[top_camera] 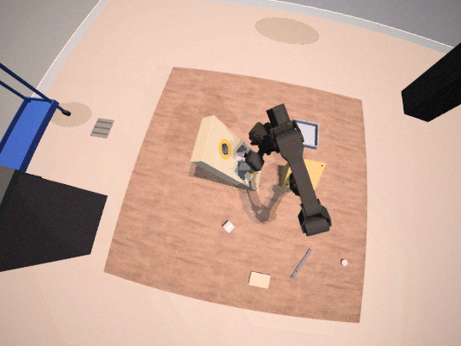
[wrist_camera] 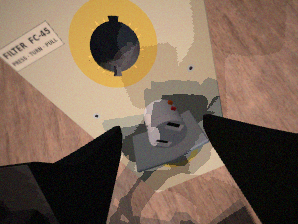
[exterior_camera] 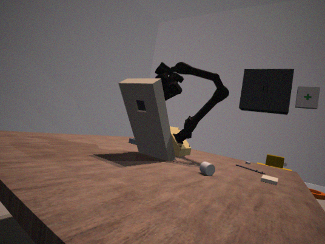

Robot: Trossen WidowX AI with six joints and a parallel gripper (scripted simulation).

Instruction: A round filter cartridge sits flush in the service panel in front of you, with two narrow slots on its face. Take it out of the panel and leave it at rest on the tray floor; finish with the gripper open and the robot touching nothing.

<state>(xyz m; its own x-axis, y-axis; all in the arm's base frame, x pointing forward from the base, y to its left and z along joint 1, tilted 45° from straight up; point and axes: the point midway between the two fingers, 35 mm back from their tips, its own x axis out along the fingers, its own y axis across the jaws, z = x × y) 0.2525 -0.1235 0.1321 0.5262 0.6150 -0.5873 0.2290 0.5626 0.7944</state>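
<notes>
The round grey filter cartridge lies 70 mm below my gripper tip and 10 mm ahead of it. Also, from my gripper tip: cream block 500 mm to the left, 260 mm below, 210 mm behind.
</notes>
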